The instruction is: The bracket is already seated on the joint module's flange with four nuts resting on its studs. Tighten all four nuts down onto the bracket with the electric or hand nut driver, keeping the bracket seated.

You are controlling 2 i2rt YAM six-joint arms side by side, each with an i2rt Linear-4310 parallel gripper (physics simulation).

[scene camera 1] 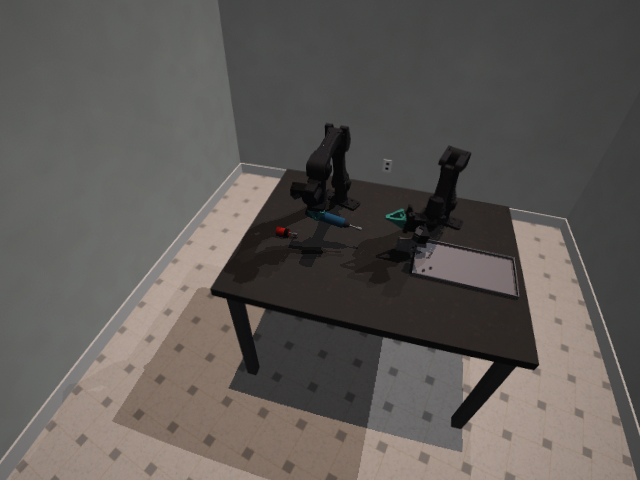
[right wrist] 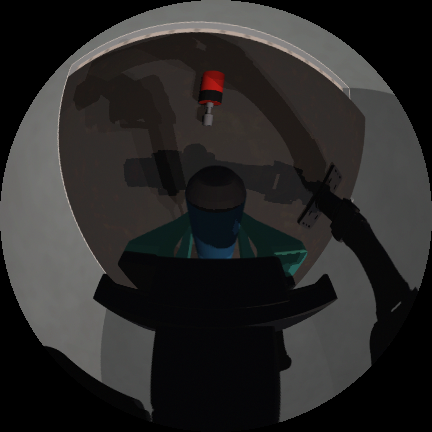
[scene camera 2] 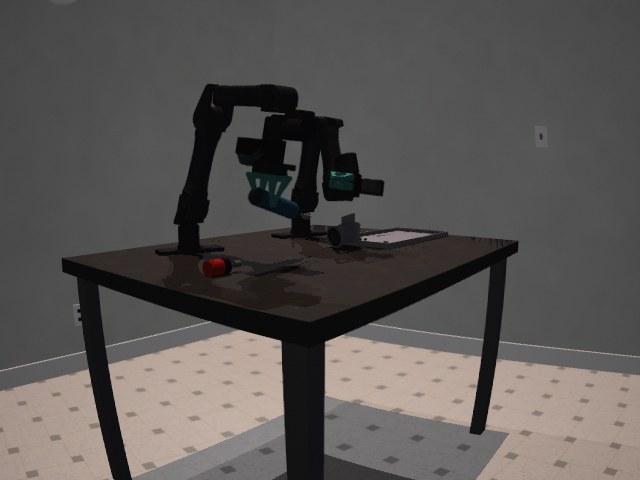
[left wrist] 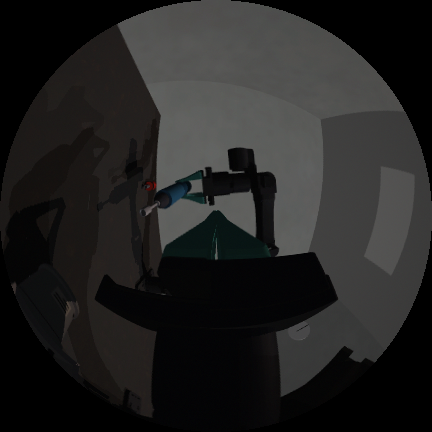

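Seen in the pictures: left gripper, fingertip midpoint: [scene camera 1: 385,216] [scene camera 2: 334,177] [left wrist: 215,215]; right gripper, fingertip midpoint: [scene camera 1: 317,216] [right wrist: 214,215] [scene camera 2: 264,205]; left arm's base, origin of the base link: [scene camera 2: 300,235]; right arm's base, origin of the base link: [scene camera 1: 340,200] [right wrist: 320,197] [scene camera 2: 189,251] [left wrist: 145,283].
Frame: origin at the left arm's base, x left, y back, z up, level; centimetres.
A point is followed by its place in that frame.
The grey joint module [scene camera 2: 338,236] @[z 3.4, x -9.5, y -32.7 cm] lies on its side by the near-left corner of the tray. A thin grey plate [scene camera 1: 403,244] [scene camera 2: 348,219] @[z 7.7, x -4.1, y -30.3 cm], seemingly the bracket, stands up at it; its seating cannot be made out. Small dark bits [scene camera 1: 427,268] @[z 0.4, x 5.7, y -35.2 cm] lie in the tray, possibly nuts. My right gripper [scene camera 1: 319,213] @[z 13.7, x -41.1, y -46.1 cm] [right wrist: 214,215] @[z 13.7, x -41.1, y -46.1 cm] is shut on the blue electric nut driver [scene camera 1: 333,220] @[z 14.2, x -34.0, y -45.1 cm] [scene camera 2: 281,204] @[z 13.9, x -37.1, y -46.8 cm] [left wrist: 173,195] @[z 14.2, x -31.5, y -42.7 cm] above the table, its bit pointing toward the left arm's side. My left gripper [scene camera 1: 387,216] @[z 20.1, x -15.1, y -38.2 cm] [scene camera 2: 341,180] @[z 20.1, x -15.1, y -38.2 cm] [left wrist: 215,215] @[z 20.1, x -15.1, y -38.2 cm] is shut and empty, above the module. Studs are too small to see.
A red hand nut driver [scene camera 1: 281,231] @[z 2.8, x -55.7, y -52.2 cm] [scene camera 2: 215,267] @[z 2.1, x -57.3, y -53.1 cm] [left wrist: 150,185] @[z 2.6, x -53.1, y -50.2 cm] [right wrist: 212,86] @[z 3.4, x -55.5, y -50.9 cm] lies on the table [scene camera 1: 320,294] @[z 0.0, x -23.8, y -70.1 cm] at the picture's left. The rimmed tray [scene camera 1: 465,286] @[z 0.7, x 22.0, y -36.2 cm] [scene camera 2: 418,240] @[z 0.7, x 19.2, y -36.7 cm] lies at the right. Both arm bases stand along the table's back edge in scene camera 1.
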